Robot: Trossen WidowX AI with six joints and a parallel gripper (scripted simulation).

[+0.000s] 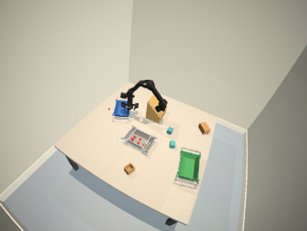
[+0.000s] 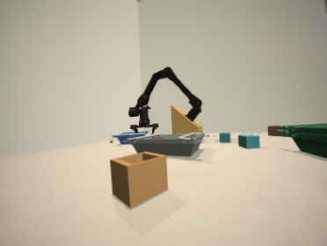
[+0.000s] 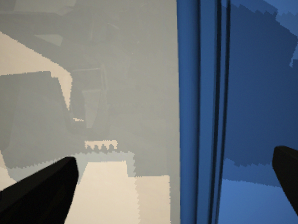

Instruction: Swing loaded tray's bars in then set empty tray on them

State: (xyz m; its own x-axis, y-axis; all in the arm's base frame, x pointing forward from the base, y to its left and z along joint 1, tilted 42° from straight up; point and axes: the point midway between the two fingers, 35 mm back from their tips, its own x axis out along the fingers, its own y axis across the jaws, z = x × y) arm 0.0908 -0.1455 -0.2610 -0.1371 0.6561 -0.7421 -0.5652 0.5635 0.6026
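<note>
Now: the blue tray 5 cm ahead of my gripper tip, 7 cm to the right of it and 3 cm above it. Also, from my gripper tip: brown block (29 cm behind, 79 cm to the left, 2 cm above); small brown box (55 cm ahead, 43 cm to the left).
</note>
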